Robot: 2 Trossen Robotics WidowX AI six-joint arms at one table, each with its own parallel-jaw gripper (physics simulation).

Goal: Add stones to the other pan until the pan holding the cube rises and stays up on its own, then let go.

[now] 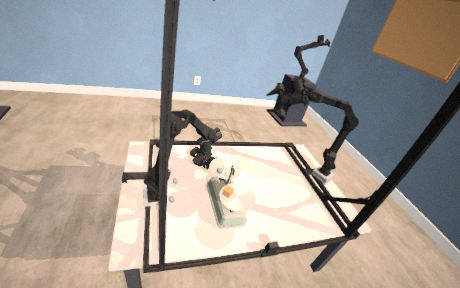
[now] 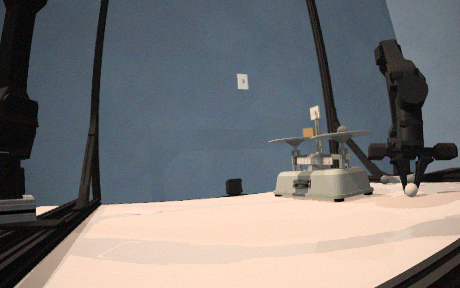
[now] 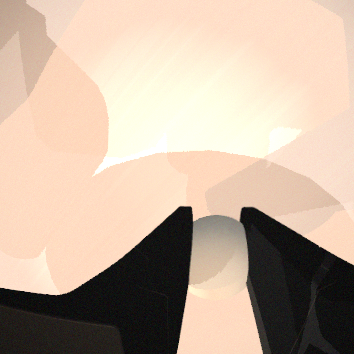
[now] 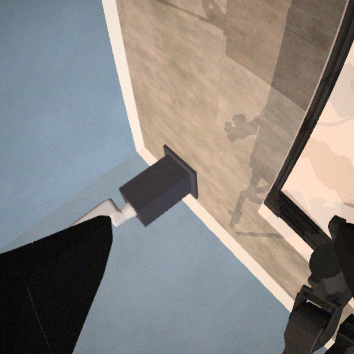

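Pixels of known places: left gripper, fingertip midpoint: [image 1: 206, 168] [image 2: 410, 194] [image 3: 215, 218]; right gripper, fingertip midpoint: [image 1: 266, 102] [image 4: 230, 233]; left arm's base, link origin: [image 1: 154, 196]; right arm's base, link origin: [image 1: 324, 171] [image 2: 1, 198].
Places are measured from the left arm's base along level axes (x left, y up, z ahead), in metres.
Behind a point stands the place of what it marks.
A grey balance scale [image 1: 229, 220] @(x -0.211, y 0.025, z 0.282 m) [image 2: 323, 180] @(x -0.008, y 0.025, z 0.380 m) stands mid-table. Its near pan [image 1: 243, 200] @(x -0.201, y 0.134, z 0.324 m) [image 2: 290, 140] @(x -0.170, y 0.132, z 0.332 m) holds an orange cube [image 1: 228, 191] @(x -0.168, y 0.164, z 0.264 m) [image 2: 308, 132] @(x -0.147, y 0.152, z 0.281 m) and sits lower. The far pan [image 1: 223, 164] @(x 0.034, y 0.122, z 0.323 m) [image 2: 352, 133] @(x 0.052, y 0.121, z 0.337 m) holds one grey stone [image 1: 219, 170] @(x -0.026, y 0.144, z 0.278 m) [image 2: 342, 128] @(x -0.009, y 0.142, z 0.293 m). My left gripper [image 1: 201, 160] [image 3: 215, 218] @(x 0.163, y -0.017, z 0.293 m) is low over the table just left of the far pan, shut on another grey stone [image 3: 218, 253] @(x 0.162, y 0.002, z 0.290 m). Two more stones [image 1: 175, 180] @(x 0.079, y 0.004, z 0.107 m) [image 1: 171, 199] @(x -0.035, y 0.002, z 0.069 m) lie on the table at the left. My right gripper [image 1: 270, 92] is open and empty, raised high beyond the table's far right.
A tall black frame post [image 1: 167, 114] @(x -0.322, y 0.597, z -0.009 m) stands at the left and a black frame rail [image 1: 272, 248] @(x -0.376, y 0.025, z 0.406 m) runs around the table. A dark pedestal [image 1: 293, 114] [image 4: 158, 187] stands on the floor behind. A small black block [image 2: 233, 186] @(x -0.352, y 0.010, z 0.424 m) sits at the table's edge.
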